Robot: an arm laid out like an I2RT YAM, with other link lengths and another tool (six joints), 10 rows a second.
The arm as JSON. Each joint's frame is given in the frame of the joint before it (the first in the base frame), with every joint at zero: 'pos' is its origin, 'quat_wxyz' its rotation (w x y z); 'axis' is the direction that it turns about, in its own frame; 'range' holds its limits. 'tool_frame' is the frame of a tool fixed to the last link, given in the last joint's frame.
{
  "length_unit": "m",
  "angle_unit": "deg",
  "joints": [
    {
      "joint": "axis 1",
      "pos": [
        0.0,
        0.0,
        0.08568
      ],
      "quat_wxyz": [
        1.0,
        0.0,
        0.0,
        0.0
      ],
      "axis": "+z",
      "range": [
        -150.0,
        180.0
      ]
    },
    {
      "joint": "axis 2",
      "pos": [
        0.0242,
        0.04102,
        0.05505
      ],
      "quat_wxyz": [
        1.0,
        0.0,
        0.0,
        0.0
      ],
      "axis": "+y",
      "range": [
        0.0,
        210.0
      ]
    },
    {
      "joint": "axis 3",
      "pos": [
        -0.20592,
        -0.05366,
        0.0
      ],
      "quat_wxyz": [
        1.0,
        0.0,
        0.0,
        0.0
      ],
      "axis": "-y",
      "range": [
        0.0,
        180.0
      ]
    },
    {
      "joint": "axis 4",
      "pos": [
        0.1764,
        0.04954,
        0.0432
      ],
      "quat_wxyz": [
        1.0,
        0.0,
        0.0,
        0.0
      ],
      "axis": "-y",
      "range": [
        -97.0,
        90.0
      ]
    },
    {
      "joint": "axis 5",
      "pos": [
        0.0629,
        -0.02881,
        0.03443
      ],
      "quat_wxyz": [
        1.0,
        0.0,
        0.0,
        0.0
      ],
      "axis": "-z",
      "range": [
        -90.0,
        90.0
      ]
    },
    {
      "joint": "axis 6",
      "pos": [
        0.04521,
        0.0,
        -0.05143
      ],
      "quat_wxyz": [
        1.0,
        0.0,
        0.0,
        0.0
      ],
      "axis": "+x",
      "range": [
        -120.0,
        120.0
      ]
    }
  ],
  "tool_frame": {
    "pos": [
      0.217,
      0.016,
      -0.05
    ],
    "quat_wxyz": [
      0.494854,
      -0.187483,
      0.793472,
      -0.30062
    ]
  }
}
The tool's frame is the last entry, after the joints.
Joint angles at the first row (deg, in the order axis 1, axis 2, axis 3, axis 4, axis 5, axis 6):
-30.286, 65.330, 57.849, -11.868, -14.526, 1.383
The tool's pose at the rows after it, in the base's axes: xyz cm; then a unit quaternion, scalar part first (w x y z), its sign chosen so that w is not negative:
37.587 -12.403 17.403 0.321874 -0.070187 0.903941 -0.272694
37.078 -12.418 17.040 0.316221 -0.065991 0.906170 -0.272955
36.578 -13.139 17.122 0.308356 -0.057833 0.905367 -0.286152
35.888 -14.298 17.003 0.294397 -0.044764 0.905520 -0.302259
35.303 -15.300 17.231 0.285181 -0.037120 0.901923 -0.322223
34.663 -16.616 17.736 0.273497 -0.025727 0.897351 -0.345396
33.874 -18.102 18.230 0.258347 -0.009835 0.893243 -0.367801
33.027 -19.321 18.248 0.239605 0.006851 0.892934 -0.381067
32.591 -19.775 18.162 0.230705 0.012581 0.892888 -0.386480
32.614 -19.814 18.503 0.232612 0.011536 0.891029 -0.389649
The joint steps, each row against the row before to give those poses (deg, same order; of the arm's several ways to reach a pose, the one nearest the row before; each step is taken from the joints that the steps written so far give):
-0.375, -1.096, -1.166, -0.972, 1.335, 0.372
0.015, -1.070, -0.822, -0.763, 0.662, 0.100
0.048, -0.868, 0.021, -0.786, 1.942, -0.576
-0.165, -0.549, 0.113, -0.902, 2.637, -0.696
0.003, -0.877, -0.064, -0.341, 2.347, -1.198
-0.003, -0.487, 0.776, -0.670, 2.962, -1.256
-0.034, -0.177, 1.096, -0.890, 3.433, -1.003
0.030, 0.338, 1.114, -1.327, 3.215, -0.307
-0.006, 0.013, 0.278, -0.614, 1.284, -0.246
0.013, -0.148, 0.394, -0.126, 0.009, -0.293

